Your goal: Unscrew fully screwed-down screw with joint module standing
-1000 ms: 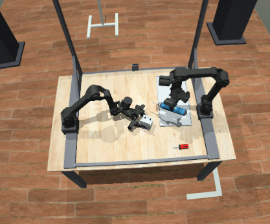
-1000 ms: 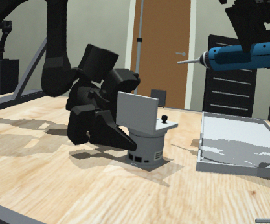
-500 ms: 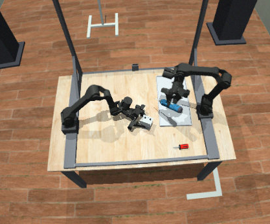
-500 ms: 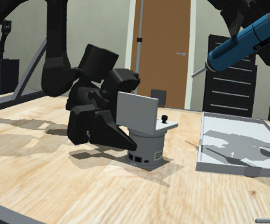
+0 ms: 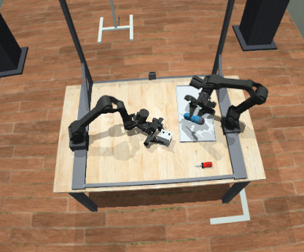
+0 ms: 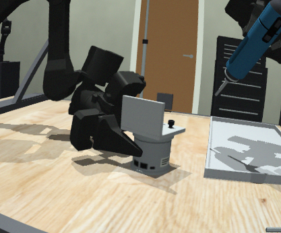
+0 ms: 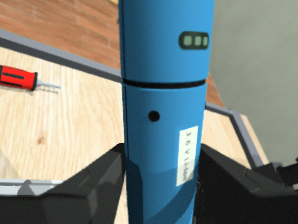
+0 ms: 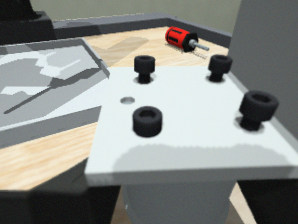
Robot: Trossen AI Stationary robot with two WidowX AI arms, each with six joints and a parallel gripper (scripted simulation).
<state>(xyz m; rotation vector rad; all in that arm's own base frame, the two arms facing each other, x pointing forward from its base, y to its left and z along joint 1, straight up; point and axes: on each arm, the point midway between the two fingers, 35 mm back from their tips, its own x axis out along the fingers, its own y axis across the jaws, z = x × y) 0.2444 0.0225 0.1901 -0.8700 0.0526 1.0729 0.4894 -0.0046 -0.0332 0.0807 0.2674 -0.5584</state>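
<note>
Now: right hand 20 mm to the right of the grey joint module, 10 mm short of it and 10 mm above it. The rest, counted from my right hand: l-shaped bracket (30 mm above, 20 mm to the left, 20 mm ahead); then black screw (50 mm to the left, 30 mm above, 10 mm ahead); then white tray (240 mm to the left, 160 mm behind, 30 mm below).
</note>
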